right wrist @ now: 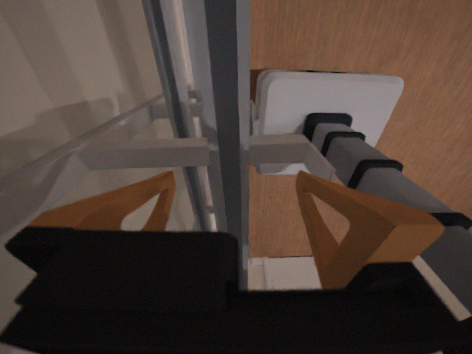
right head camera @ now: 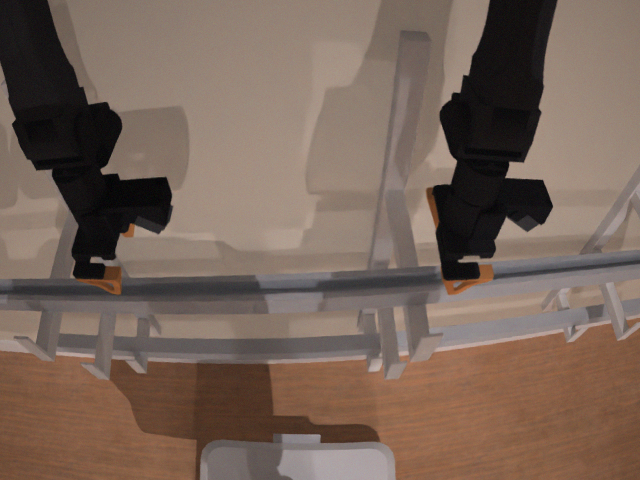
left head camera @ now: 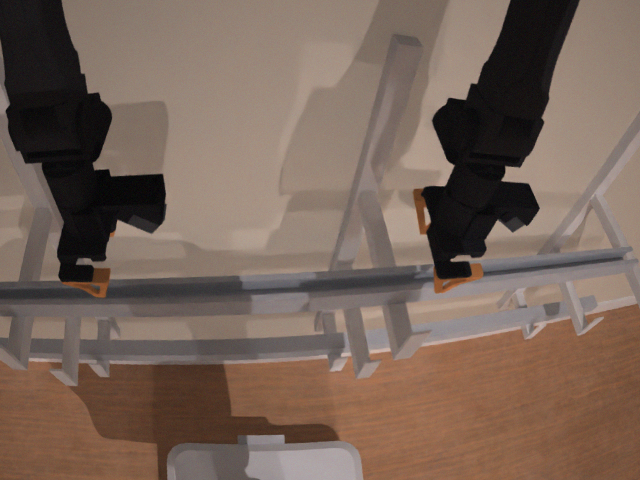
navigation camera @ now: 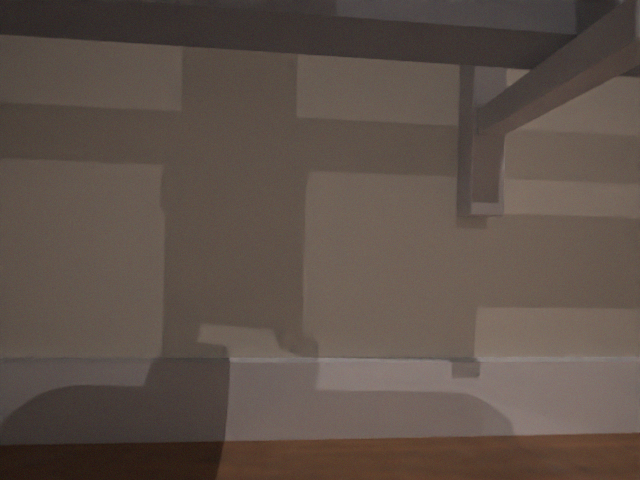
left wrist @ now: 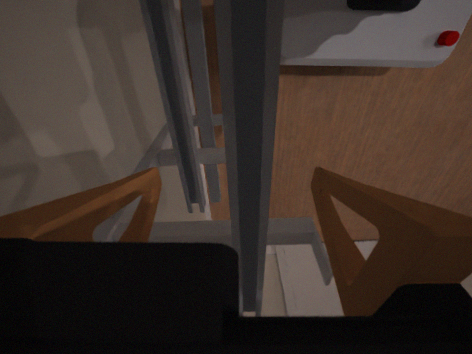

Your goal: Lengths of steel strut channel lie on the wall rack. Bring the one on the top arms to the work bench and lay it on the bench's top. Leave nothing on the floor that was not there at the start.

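Frame: origin at the left arm's base, x ahead, y left, z up, level; centimetres.
Seen in the pictures: left gripper, fingertip midpoint: (right head camera: 123,264) (left head camera: 105,265) (left wrist: 236,175); right gripper, fingertip midpoint: (right wrist: 235,177) (right head camera: 447,262) (left head camera: 431,262).
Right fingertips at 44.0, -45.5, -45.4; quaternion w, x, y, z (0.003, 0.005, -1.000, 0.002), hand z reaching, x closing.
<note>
Pixels of each thing's top centre, then the offset from my right fingertips to it, as dx, dy, dz. "spot": a spot on its surface instead. Level surfaces: height alone.
- wall rack at a spot on its surface: (right head camera: 413,67) (left head camera: 402,71) spot: +20.8, +4.2, +17.4
- strut at a spot on its surface: (left head camera: 180,348) (right head camera: 217,347) spot: +9.3, +41.7, -53.1
- wood floor at its surface level: dz -95.6
The top steel strut (left head camera: 279,304) (right head camera: 294,302) (left wrist: 250,125) (right wrist: 227,100) is a long grey open channel lying across the upper arms of the wall rack (left head camera: 405,72) (right head camera: 413,67). My left gripper (left head camera: 108,263) (right head camera: 124,263) (left wrist: 236,175) is open at the strut's left part. My right gripper (left head camera: 432,262) (right head camera: 443,260) (right wrist: 235,177) is open farther right along it. In both wrist views the strut passes between the spread orange fingers, with a gap on each side. The head views show the front fingers overlapping it. The work bench cannot be made out.
Another strut (left head camera: 180,348) (right head camera: 217,347) (left wrist: 170,100) lies lower, nearer the wall. Rack arms with upturned tips (left head camera: 361,346) (right wrist: 280,150) stick out below the top strut. My pale base (left head camera: 310,465) (right head camera: 330,465) (right wrist: 285,95) stands on the wood floor (left head camera: 465,413). The navigation camera shows a rack upright (navigation camera: 465,155).
</note>
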